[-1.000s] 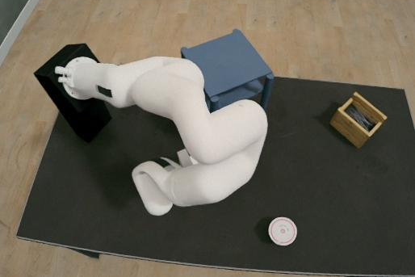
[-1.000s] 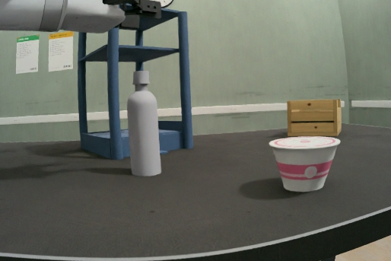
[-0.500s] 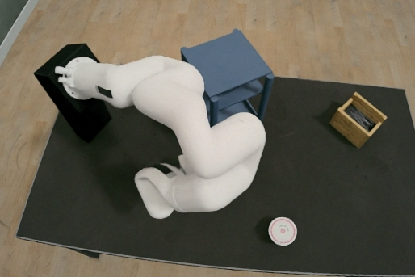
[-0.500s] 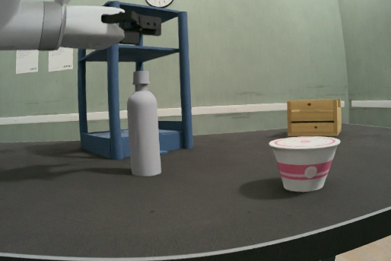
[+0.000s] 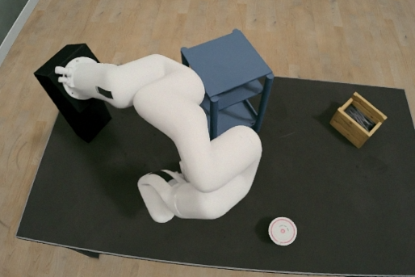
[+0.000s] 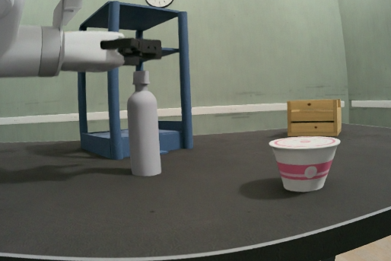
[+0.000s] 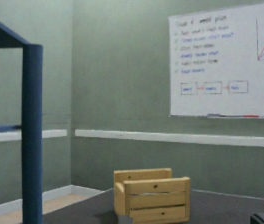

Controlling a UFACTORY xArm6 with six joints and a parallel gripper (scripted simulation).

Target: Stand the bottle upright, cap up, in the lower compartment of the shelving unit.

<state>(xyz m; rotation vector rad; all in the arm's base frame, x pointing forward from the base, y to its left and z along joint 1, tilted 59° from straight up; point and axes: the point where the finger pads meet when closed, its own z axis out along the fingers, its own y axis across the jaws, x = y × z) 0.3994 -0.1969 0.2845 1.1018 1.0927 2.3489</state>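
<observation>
My gripper is now 9 cm above the bottle. Also, from my hand: pink cup 25 cm to the right, 16 cm below, 9 cm ahead; then shelving unit 27 cm to the left, 11 cm ahead, 2 cm below; then wooden crate 60 cm ahead, 15 cm below.
</observation>
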